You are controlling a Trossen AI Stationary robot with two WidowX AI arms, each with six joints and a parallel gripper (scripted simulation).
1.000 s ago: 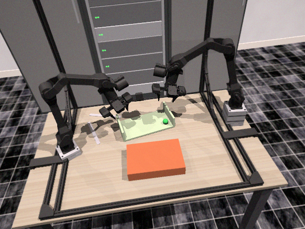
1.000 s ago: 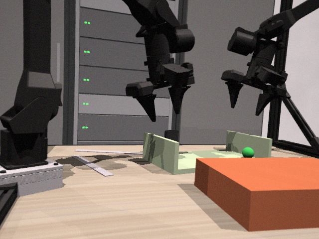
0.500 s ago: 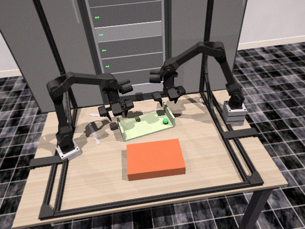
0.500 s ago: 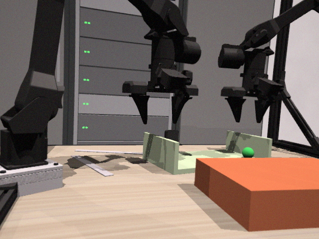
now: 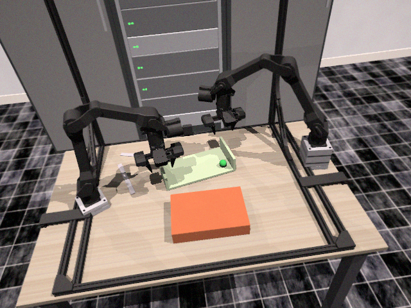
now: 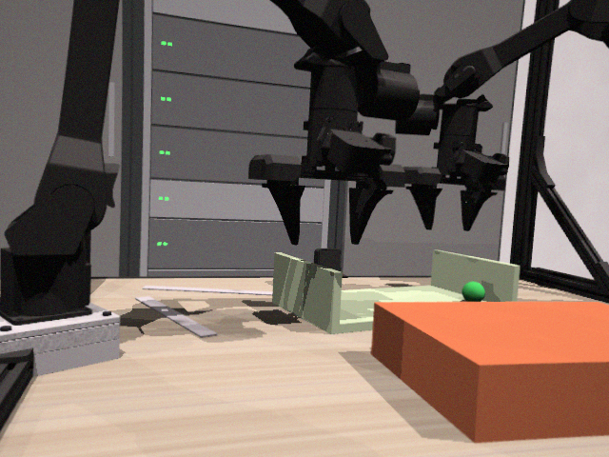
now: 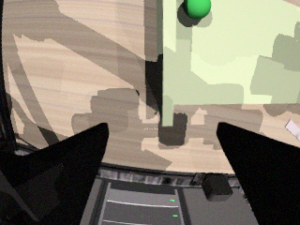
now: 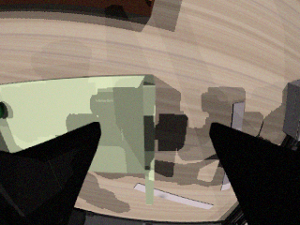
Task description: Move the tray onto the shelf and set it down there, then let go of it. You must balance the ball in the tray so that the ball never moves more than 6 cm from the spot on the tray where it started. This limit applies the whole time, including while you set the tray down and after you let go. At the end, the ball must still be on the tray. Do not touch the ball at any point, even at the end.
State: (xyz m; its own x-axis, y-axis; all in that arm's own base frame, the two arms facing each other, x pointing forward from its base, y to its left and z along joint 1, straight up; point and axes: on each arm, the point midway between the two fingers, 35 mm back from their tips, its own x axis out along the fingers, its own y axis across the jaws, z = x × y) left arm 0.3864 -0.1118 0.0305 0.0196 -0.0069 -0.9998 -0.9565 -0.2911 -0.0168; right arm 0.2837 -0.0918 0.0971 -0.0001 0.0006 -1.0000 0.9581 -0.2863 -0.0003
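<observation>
My left gripper is now 11 cm short of the green ball, 3 cm to the left of it and 12 cm above it. From my left hand the other things lie so: shelf (37 cm ahead, 16 cm to the right, 10 cm below); pale green tray (8 cm ahead, 15 cm to the right, 12 cm below).
</observation>
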